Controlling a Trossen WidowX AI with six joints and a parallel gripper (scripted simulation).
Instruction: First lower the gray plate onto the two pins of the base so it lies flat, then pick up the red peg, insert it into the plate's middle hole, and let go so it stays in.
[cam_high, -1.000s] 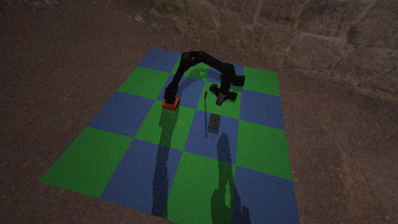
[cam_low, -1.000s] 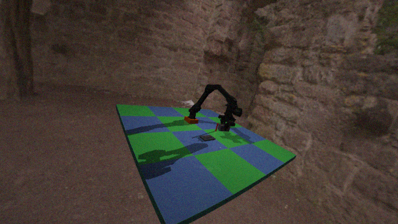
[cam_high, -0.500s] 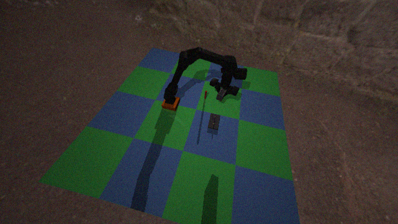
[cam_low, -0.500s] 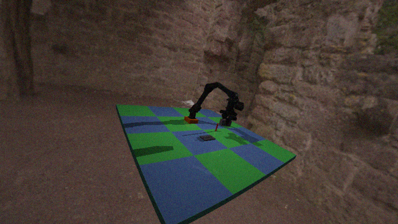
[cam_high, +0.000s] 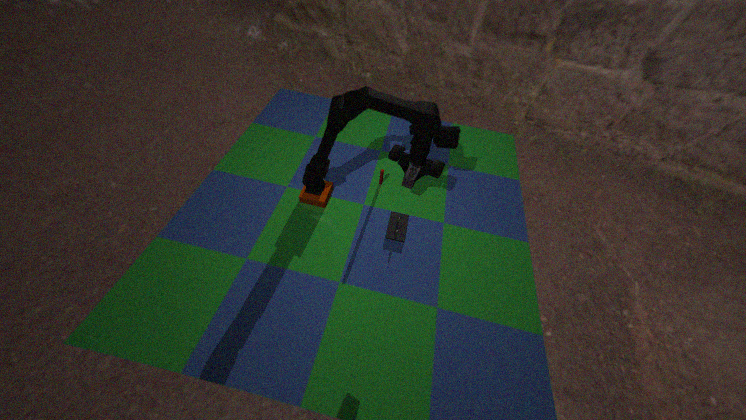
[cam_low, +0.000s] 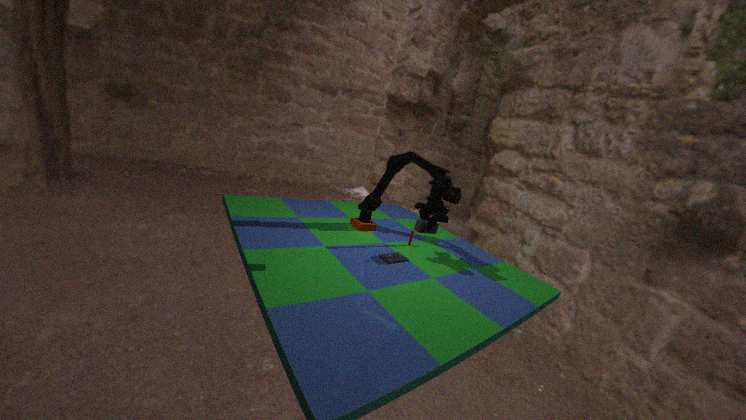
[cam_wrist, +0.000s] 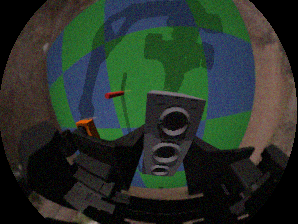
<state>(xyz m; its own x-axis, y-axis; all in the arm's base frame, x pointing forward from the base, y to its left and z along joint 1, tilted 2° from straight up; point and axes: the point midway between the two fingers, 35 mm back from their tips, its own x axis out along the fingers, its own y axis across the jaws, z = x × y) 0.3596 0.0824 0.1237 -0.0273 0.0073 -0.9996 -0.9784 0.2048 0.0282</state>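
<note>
Now: gripper tip 120 mm past the red peg, 50 mm to the right of it and 100 mm above it. Also, from my gripper tip: gray plate: 30 mm above.
</note>
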